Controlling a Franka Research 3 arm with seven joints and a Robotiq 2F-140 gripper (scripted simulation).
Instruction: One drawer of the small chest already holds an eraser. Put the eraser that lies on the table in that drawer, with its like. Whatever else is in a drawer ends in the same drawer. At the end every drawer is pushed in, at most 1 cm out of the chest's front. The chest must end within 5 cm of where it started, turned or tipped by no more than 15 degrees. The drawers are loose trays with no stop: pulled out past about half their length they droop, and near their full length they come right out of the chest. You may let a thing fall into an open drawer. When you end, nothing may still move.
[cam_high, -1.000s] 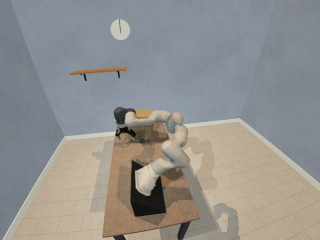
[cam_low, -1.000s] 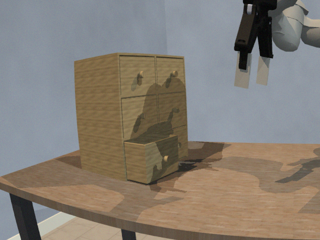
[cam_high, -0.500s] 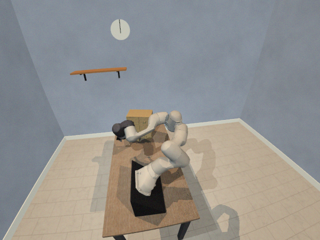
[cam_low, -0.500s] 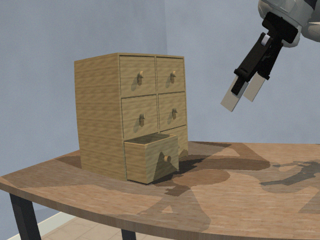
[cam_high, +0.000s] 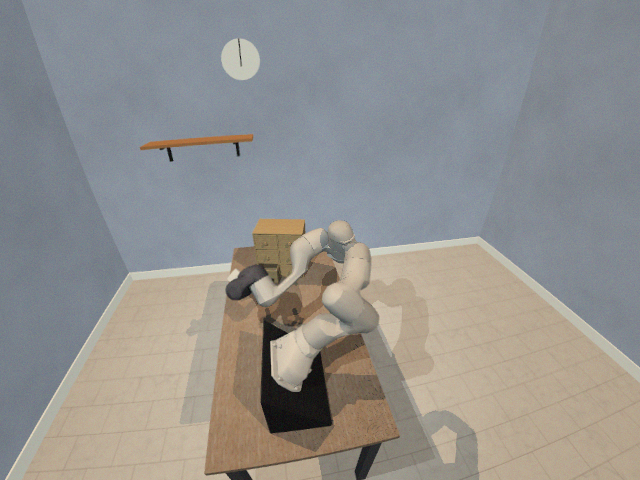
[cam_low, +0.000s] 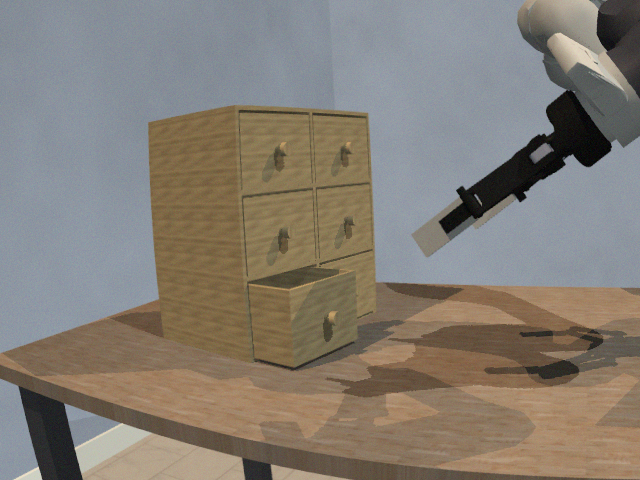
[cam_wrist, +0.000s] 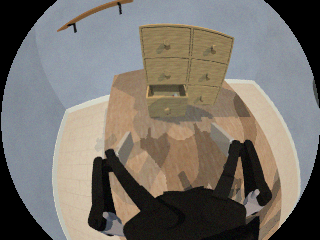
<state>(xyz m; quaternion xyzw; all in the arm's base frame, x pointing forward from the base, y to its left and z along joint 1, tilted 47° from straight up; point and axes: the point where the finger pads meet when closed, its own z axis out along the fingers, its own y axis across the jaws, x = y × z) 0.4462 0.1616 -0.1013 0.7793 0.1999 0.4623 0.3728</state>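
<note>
Right now my hand is 23 cm short of the blue eraser, 6 cm to the left of it and 16 cm above it.
</note>
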